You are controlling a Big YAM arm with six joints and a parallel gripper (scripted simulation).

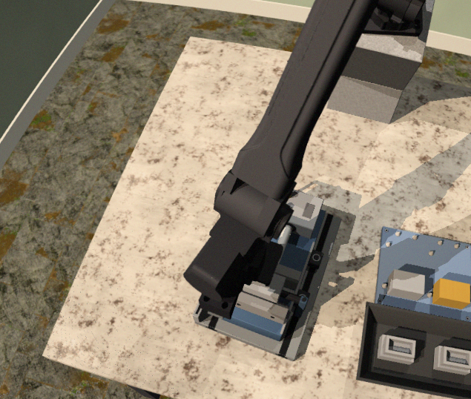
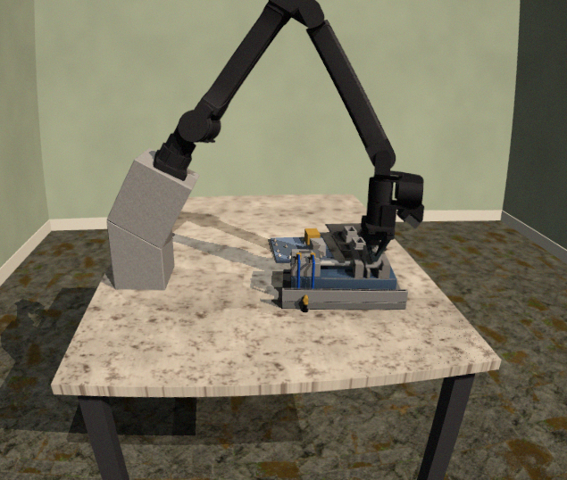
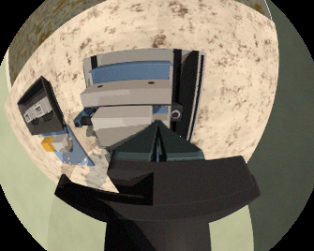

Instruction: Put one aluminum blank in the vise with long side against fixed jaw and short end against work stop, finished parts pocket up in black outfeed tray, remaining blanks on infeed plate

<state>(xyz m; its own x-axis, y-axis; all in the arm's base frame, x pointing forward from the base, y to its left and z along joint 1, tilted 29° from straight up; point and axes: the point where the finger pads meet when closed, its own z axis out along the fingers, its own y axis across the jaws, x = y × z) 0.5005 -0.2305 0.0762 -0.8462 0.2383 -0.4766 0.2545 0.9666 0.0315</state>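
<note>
Right now my hand is 40 mm short of the fixed jaw, 30 mm to the right of it and 30 mm above it. Round my hand: hosed end block (150 mm behind, 80 mm to the left, 30 mm below); then infeed plate (70 mm behind, 350 mm to the left, 100 mm below); then dark rail (80 mm behind, 30 mm to the right, 70 mm below).
</note>
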